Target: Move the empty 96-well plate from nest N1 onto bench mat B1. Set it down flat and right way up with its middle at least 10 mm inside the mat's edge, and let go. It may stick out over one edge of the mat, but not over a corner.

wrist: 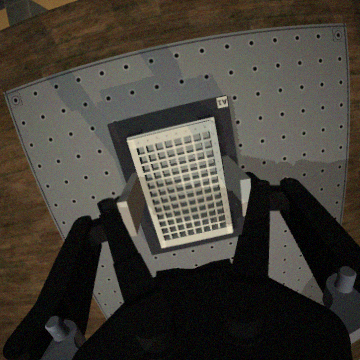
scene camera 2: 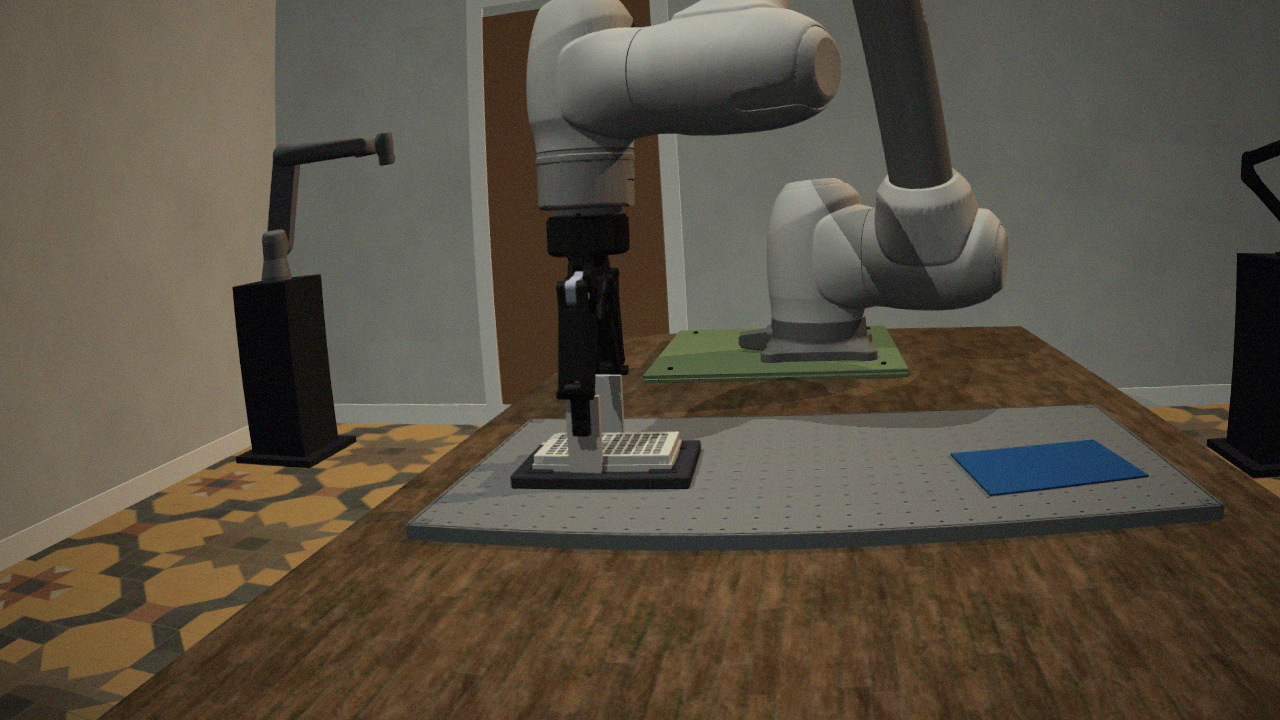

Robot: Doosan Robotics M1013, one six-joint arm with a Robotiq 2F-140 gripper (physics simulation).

Labels:
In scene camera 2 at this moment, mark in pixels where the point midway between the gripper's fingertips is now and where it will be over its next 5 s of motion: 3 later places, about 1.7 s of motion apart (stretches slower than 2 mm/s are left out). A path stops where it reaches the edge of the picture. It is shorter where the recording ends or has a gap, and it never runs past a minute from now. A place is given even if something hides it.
My gripper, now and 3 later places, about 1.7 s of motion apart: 598, 457; 599, 458; 599, 446; 794, 383

